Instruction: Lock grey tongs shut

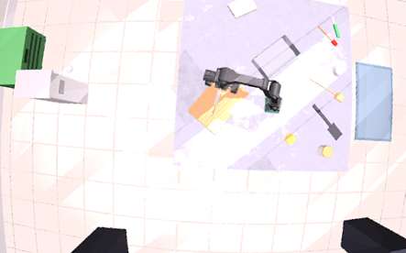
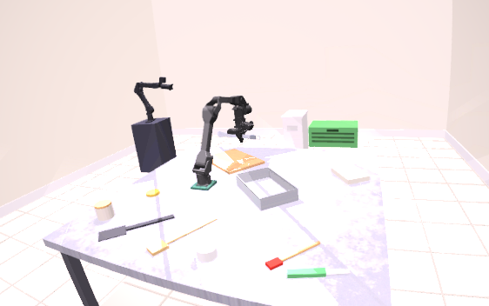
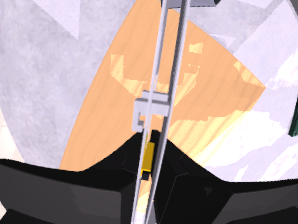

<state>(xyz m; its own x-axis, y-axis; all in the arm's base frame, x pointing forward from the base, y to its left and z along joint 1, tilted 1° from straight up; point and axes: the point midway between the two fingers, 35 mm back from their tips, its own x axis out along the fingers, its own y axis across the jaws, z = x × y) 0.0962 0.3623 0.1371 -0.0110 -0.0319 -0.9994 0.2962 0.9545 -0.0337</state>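
The wooden board is 80 mm behind my gripper tip, 10 mm to the left of it and 110 mm below it. Round my gripper tip: grey roasting tin (230 mm ahead, 390 mm to the right, 90 mm below); then yellow disc (330 mm behind, 490 mm to the right, 110 mm below); then white block (620 mm ahead, 180 mm to the right, 110 mm below).
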